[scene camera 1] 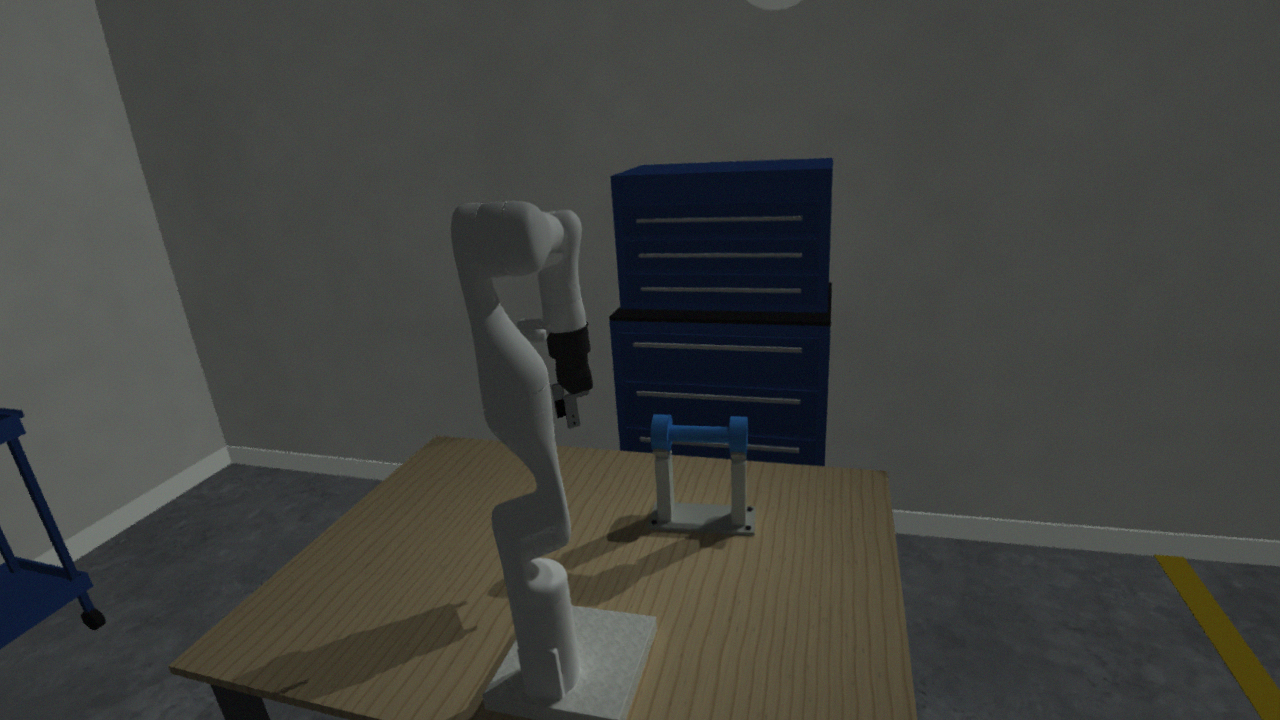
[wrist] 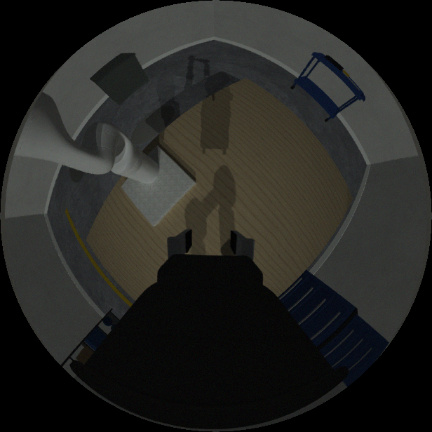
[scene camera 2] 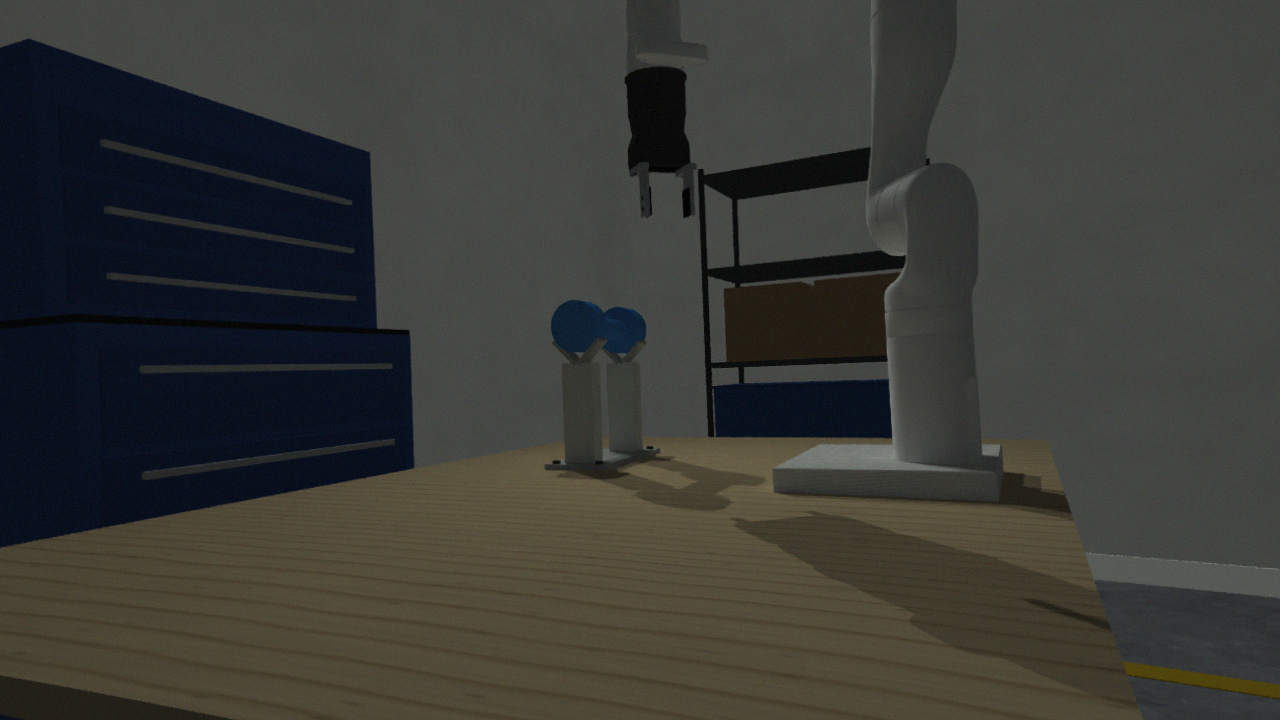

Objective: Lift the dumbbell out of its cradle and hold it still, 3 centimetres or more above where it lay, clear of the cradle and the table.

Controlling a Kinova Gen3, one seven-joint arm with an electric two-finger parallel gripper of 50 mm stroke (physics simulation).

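Places are measured from the arm's base along level axes (x up, y right, z ahead), in centimetres.
Pixels of known places: gripper, fingertip midpoint: (scene camera 1: 568, 421) (scene camera 2: 668, 216); arm's base, link origin: (scene camera 1: 552, 675) (scene camera 2: 936, 458).
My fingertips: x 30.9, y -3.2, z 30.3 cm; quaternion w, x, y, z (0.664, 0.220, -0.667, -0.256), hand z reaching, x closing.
Ahead of a thing's pixels: the offset from my fingertips to its middle. Level surfaces: height alone.
A blue dumbbell @[dx -12.3, dy +22.0, dz +20.0 cm] (scene camera 1: 700, 435) (scene camera 2: 580, 325) lies level in its cradle, its two round heads resting in the V-shaped tops of two pale posts. The cradle @[dx -24.1, dy +22.0, dz +20.0 cm] (scene camera 1: 663, 488) (scene camera 2: 581, 411) stands on a grey base plate on the table @[dx -33.9 cm] (scene camera 1: 805, 608) (scene camera 2: 554, 555) (wrist: 290, 190). My gripper (scene camera 1: 565, 416) (scene camera 2: 665, 204) (wrist: 210, 237) is open and empty, fingers pointing down. It hangs higher than the dumbbell, to its left in scene camera 1 and up and to its right in scene camera 2. Neither dumbbell nor cradle shows in the wrist view; the black gripper body hides much of its lower part.
The arm's pale base plate (scene camera 1: 617, 640) (scene camera 2: 859, 470) (wrist: 160, 200) is on the table. A blue drawer cabinet (scene camera 1: 723, 237) (scene camera 2: 205, 268) (wrist: 320, 310) stands behind the cradle in scene camera 1. A dark shelf rack (scene camera 2: 703, 295) stands beyond the table. A blue cart (scene camera 1: 40, 501) (wrist: 317, 95) stands off to one side.
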